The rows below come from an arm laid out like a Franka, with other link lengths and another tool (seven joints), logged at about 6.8 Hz.
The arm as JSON. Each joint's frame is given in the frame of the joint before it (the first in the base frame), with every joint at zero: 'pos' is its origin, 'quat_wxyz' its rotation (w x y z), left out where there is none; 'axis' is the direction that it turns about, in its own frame. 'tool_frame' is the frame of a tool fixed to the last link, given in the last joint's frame.
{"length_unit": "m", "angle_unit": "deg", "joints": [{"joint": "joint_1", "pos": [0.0, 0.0, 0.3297], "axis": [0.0, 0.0, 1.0]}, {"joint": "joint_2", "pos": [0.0, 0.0, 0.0], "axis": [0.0, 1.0, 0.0]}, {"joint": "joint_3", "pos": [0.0, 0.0, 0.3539], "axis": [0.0, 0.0, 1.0]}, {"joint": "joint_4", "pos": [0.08, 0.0, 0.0], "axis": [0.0, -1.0, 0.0]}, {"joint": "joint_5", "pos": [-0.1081, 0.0, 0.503], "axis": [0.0, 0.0, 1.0]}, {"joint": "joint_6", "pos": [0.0, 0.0, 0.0], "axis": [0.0, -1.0, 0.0]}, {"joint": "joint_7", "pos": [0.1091, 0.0, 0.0], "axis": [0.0, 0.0, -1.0]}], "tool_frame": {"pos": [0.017, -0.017, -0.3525], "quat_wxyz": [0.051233, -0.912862, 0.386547, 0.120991]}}
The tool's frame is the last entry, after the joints.
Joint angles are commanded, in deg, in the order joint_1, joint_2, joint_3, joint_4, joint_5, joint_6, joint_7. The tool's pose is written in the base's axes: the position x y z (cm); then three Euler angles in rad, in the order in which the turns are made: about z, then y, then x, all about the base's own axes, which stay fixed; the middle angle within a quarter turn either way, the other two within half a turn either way. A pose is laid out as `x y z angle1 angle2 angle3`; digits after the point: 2 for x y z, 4 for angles.
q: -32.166 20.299 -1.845 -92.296 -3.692 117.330 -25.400
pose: 70.33 -50.35 20.14 0.9335 -0.1273 -3.0340
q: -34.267 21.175 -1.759 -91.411 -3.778 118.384 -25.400
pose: 69.40 -53.43 20.14 0.9653 -0.1093 -3.0415
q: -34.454 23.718 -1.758 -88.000 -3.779 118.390 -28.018
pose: 70.92 -54.72 20.24 0.9219 -0.1071 -3.0584
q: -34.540 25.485 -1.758 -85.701 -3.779 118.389 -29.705
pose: 71.94 -55.52 20.20 0.8934 -0.1061 -3.0693
